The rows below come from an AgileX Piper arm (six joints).
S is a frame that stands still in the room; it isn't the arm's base.
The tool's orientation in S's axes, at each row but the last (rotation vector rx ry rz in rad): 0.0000 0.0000 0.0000; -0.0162 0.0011 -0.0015; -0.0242 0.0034 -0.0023; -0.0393 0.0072 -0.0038; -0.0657 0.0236 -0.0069; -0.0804 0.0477 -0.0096; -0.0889 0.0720 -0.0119; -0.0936 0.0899 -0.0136; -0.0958 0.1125 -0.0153; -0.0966 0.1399 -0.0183; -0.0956 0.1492 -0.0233; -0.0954 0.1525 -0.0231; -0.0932 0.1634 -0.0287
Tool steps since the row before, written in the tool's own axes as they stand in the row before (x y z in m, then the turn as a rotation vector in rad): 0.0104 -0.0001 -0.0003 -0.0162 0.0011 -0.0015; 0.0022 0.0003 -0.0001 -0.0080 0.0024 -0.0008; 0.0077 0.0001 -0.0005 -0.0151 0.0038 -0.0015; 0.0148 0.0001 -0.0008 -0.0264 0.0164 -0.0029; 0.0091 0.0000 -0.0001 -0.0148 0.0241 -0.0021; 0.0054 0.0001 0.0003 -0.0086 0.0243 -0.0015; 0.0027 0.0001 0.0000 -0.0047 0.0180 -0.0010; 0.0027 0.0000 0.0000 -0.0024 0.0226 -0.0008; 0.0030 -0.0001 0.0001 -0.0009 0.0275 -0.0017; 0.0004 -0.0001 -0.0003 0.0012 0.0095 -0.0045; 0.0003 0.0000 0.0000 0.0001 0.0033 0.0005; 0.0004 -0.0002 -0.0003 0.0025 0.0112 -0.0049; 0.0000 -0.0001 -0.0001 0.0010 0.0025 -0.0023
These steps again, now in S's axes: 0.0104 -0.0001 -0.0003 -0.0162 0.0011 -0.0015; 0.0022 0.0003 -0.0001 -0.0080 0.0024 -0.0008; 0.0077 0.0001 -0.0005 -0.0151 0.0038 -0.0015; 0.0148 0.0000 -0.0009 -0.0264 0.0164 -0.0034; 0.0091 -0.0001 -0.0003 -0.0147 0.0240 -0.0033; 0.0054 0.0001 0.0000 -0.0085 0.0242 -0.0030; 0.0027 0.0001 -0.0002 -0.0046 0.0179 -0.0023; 0.0027 0.0000 -0.0002 -0.0023 0.0225 -0.0027; 0.0030 -0.0002 -0.0002 -0.0008 0.0272 -0.0042; 0.0004 -0.0001 -0.0003 0.0007 0.0090 -0.0055; 0.0003 0.0000 0.0000 0.0002 0.0033 0.0002; 0.0003 -0.0002 -0.0003 0.0019 0.0106 -0.0063; 0.0000 -0.0001 -0.0001 0.0007 0.0022 -0.0027
